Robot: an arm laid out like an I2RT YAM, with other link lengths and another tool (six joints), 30 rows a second.
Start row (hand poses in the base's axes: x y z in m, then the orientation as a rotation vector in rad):
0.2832, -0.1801, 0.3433, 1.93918, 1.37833, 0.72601
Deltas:
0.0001, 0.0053, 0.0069, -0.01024, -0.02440, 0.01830
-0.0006, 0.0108, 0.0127, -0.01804, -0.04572, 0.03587
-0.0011, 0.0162, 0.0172, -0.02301, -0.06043, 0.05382
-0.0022, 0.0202, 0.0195, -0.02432, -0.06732, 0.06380
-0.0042, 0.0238, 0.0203, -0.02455, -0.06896, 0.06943
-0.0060, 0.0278, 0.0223, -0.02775, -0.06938, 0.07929
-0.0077, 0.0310, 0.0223, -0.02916, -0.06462, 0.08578
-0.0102, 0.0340, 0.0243, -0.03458, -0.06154, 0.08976
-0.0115, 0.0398, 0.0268, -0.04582, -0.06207, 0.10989
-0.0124, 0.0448, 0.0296, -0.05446, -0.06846, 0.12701
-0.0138, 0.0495, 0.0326, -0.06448, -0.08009, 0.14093
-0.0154, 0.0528, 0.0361, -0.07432, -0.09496, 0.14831
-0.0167, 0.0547, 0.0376, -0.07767, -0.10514, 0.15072
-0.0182, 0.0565, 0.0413, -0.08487, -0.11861, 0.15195
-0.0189, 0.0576, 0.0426, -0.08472, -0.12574, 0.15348
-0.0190, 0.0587, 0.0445, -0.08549, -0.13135, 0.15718
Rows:
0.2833, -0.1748, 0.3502, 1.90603, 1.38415, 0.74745
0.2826, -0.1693, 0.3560, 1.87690, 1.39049, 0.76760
0.2821, -0.1639, 0.3605, 1.85365, 1.40073, 0.78440
0.2810, -0.1599, 0.3628, 1.84257, 1.40699, 0.79380
0.2790, -0.1563, 0.3636, 1.83807, 1.41183, 0.79759
0.2772, -0.1523, 0.3656, 1.82957, 1.42209, 0.79983
0.2755, -0.1491, 0.3656, 1.82760, 1.43188, 0.79760
0.2730, -0.1461, 0.3676, 1.82302, 1.43840, 0.79230
0.2717, -0.1403, 0.3701, 1.80205, 1.45979, 0.79258
0.2708, -0.1353, 0.3729, 1.78115, 1.47405, 0.79857
0.2694, -0.1306, 0.3759, 1.75787, 1.48172, 0.80631
0.2678, -0.1273, 0.3794, 1.73677, 1.48058, 0.81389
0.2665, -0.1254, 0.3809, 1.72651, 1.47684, 0.82067
0.2650, -0.1236, 0.3846, 1.71206, 1.47010, 0.82640
0.2643, -0.1225, 0.3859, 1.70683, 1.46712, 0.83310
0.2642, -0.1214, 0.3878, 1.70048, 1.46732, 0.83872

